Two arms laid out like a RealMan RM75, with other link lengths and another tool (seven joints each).
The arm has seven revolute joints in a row. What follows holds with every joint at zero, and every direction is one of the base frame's.
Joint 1 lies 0.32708 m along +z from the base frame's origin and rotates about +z.
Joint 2 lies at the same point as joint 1 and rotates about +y.
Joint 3 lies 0.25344 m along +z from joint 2 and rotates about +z.
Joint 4 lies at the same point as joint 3 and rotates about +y.
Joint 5 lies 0.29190 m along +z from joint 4 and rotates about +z.
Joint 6 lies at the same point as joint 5 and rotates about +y.
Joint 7 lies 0.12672 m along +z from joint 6 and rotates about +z.
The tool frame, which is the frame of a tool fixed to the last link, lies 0.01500 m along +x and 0.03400 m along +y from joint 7; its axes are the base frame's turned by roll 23.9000, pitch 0.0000 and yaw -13.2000 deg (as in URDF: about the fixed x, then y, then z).
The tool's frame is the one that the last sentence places.
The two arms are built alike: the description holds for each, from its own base.
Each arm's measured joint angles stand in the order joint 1, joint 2, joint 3, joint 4, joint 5, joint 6, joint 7.
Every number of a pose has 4 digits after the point. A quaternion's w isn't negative.
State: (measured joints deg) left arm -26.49 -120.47 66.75 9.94 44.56 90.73 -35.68; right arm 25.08 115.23 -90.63 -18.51 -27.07 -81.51 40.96
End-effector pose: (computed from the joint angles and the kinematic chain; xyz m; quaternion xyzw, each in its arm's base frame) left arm -0.2933 0.3145 0.0363 -0.6817 -0.3196 -0.4774 0.4531; right arm 0.3012 0.3464 0.0283 -0.7260 0.1227 0.4035 0.5432
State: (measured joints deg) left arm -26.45 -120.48 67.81 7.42 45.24 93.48 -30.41; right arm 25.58 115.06 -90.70 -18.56 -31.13 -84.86 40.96
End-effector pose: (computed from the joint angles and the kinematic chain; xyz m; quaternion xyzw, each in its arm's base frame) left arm -0.2965 0.2994 0.0266 -0.6939 -0.2889 -0.4752 0.4575; right arm 0.2957 0.3385 0.0255 -0.7463 0.0943 0.4176 0.5097
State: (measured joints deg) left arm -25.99 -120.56 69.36 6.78 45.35 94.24 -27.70; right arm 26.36 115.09 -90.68 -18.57 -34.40 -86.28 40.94
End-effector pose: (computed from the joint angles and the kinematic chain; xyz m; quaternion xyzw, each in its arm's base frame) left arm -0.2987 0.2910 0.0206 -0.7033 -0.2724 -0.4695 0.4591; right arm 0.2909 0.3354 0.0214 -0.7628 0.0745 0.4215 0.4847
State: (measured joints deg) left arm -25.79 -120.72 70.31 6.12 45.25 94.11 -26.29; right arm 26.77 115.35 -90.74 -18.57 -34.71 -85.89 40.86
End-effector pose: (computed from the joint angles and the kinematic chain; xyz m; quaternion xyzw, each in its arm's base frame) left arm -0.3004 0.2863 0.0154 -0.7083 -0.2686 -0.4625 0.4607; right arm 0.2880 0.3368 0.0185 -0.7651 0.0725 0.4207 0.4821
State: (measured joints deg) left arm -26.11 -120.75 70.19 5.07 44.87 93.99 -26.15; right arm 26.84 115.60 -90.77 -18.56 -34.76 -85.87 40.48
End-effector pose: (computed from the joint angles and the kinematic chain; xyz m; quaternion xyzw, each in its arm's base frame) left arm -0.3015 0.2853 0.0136 -0.7062 -0.2752 -0.4600 0.4625; right arm 0.2866 0.3365 0.0164 -0.7649 0.0703 0.4216 0.4819
